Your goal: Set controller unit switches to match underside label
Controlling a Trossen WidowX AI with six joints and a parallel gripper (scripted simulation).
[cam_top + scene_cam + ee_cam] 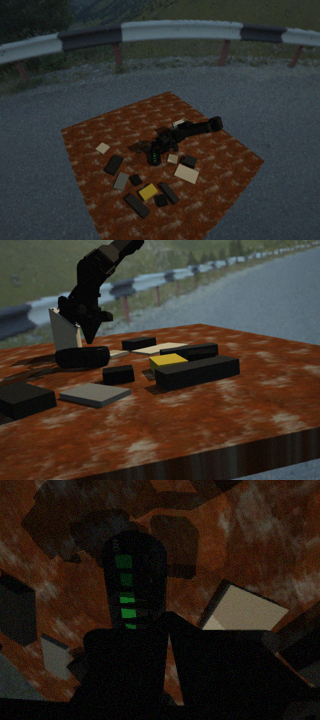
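My gripper tip is now 7 cm past the cream tile, 6 cm to the right of it and 5 cm above it. The rest, counted from my gripper tip: cream plate 9 cm behind, 21 cm to the left, 5 cm below; then grey plate 33 cm ahead, 5 cm to the left, 5 cm below; then yellow block 21 cm ahead, 20 cm to the left, 4 cm below.
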